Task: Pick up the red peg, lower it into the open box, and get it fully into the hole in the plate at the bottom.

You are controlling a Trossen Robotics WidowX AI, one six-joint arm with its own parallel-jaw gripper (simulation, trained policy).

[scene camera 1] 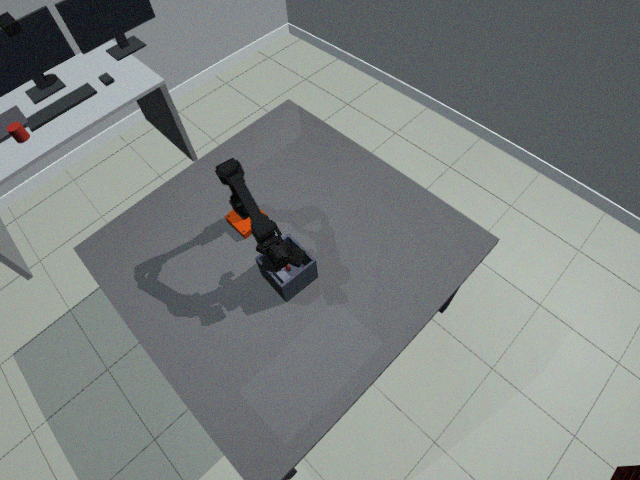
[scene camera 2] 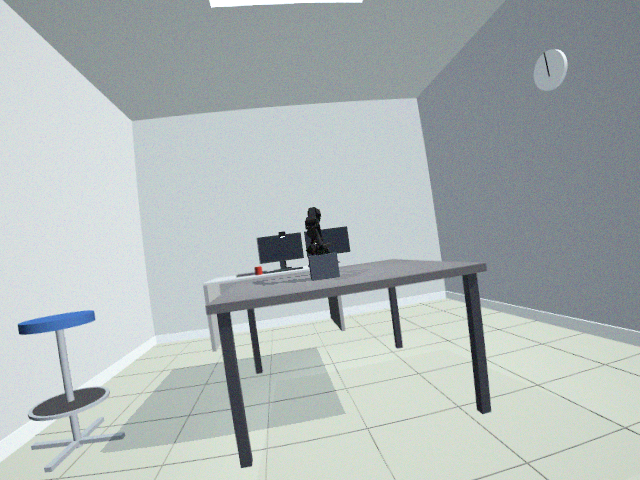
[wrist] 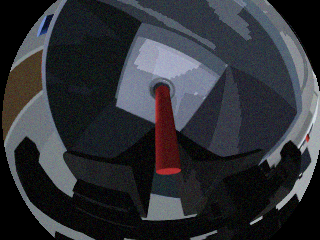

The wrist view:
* my gripper: 162, 132
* red peg: 167, 153
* pale plate: 188, 81
